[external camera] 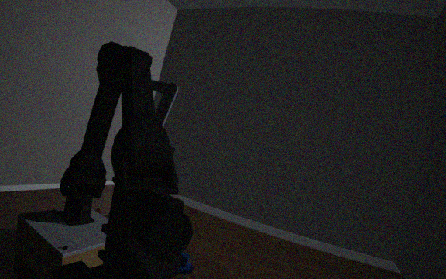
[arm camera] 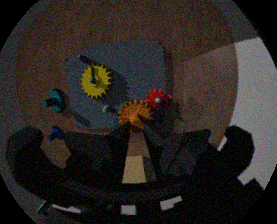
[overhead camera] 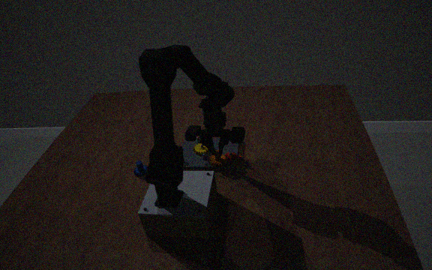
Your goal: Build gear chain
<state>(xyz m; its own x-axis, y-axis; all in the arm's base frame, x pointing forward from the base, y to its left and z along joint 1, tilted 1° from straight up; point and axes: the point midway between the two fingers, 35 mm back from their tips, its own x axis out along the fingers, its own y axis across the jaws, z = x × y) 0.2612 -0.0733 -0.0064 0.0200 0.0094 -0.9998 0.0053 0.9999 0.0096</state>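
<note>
Now: gripper tip 10 mm above the orange gear. Round my gripper tip: red gear 40 mm to the right, 30 mm below, 30 mm ahead; then blue gear 260 mm to the left, 70 mm behind, 30 mm below; then teal gear 210 mm to the left, 40 mm ahead, 30 mm below.
</note>
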